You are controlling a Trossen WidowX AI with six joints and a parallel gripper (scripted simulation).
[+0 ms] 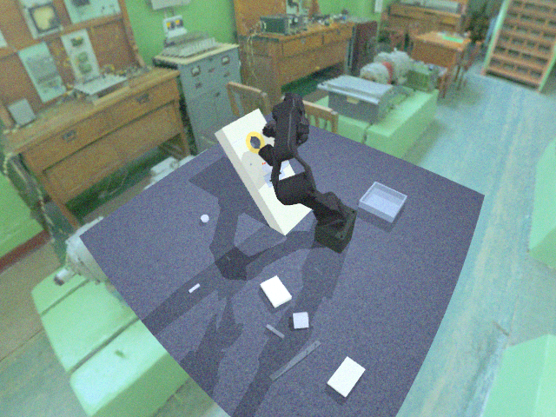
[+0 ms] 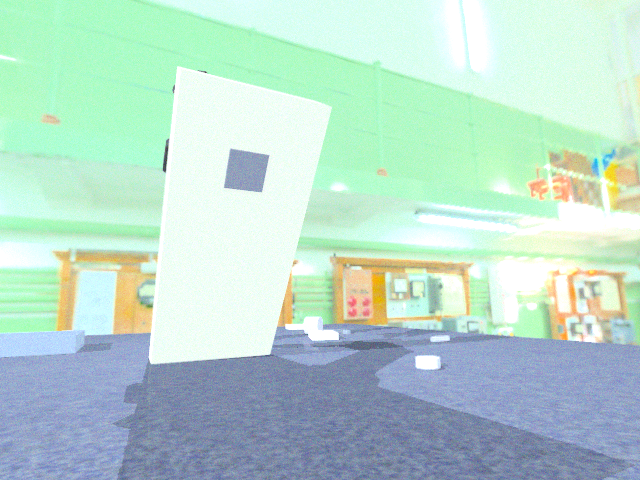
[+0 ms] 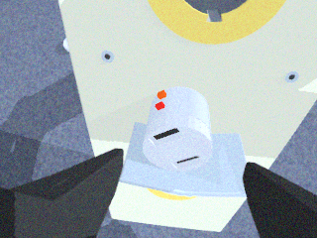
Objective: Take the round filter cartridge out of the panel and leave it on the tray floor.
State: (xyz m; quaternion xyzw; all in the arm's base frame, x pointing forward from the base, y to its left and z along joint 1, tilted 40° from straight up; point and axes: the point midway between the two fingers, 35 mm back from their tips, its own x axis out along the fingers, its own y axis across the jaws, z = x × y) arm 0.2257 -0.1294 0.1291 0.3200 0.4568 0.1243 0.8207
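Right now my gripper tip is 20 mm short of the round pale filter cartridge and 40 mm above it. Also, from my gripper tip: small white peg: 40 mm ahead, 440 mm to the left, 250 mm below; then tray: 340 mm behind, 260 mm to the right, 240 mm below.
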